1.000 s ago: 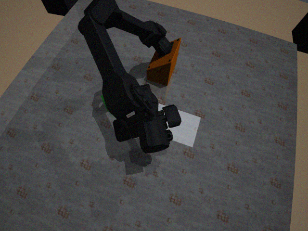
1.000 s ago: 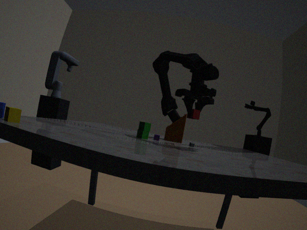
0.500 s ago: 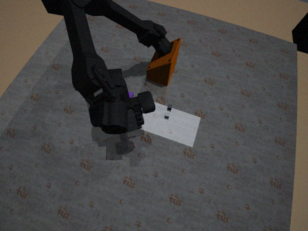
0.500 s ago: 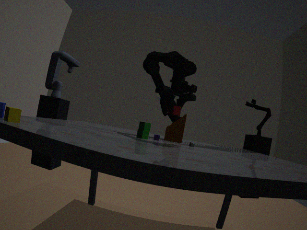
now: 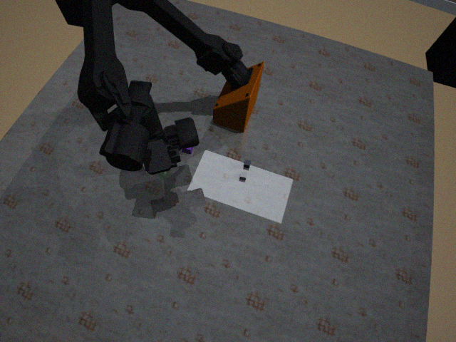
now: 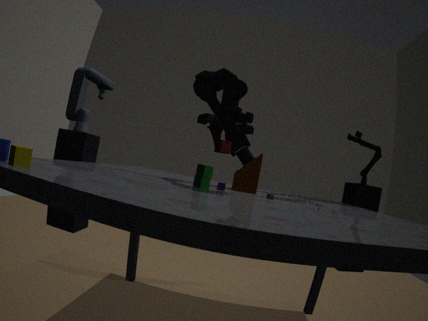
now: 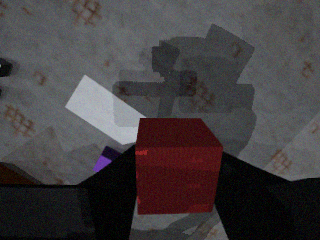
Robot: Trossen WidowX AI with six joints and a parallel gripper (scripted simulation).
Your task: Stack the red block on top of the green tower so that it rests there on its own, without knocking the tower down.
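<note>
My gripper tip is 120 mm above the small purple block, 110 mm past it and 20 mm to the right of it. Also, from my gripper tip: yellow block (440 mm ahead, 410 mm to the right, 110 mm below); red block (10 mm above).
</note>
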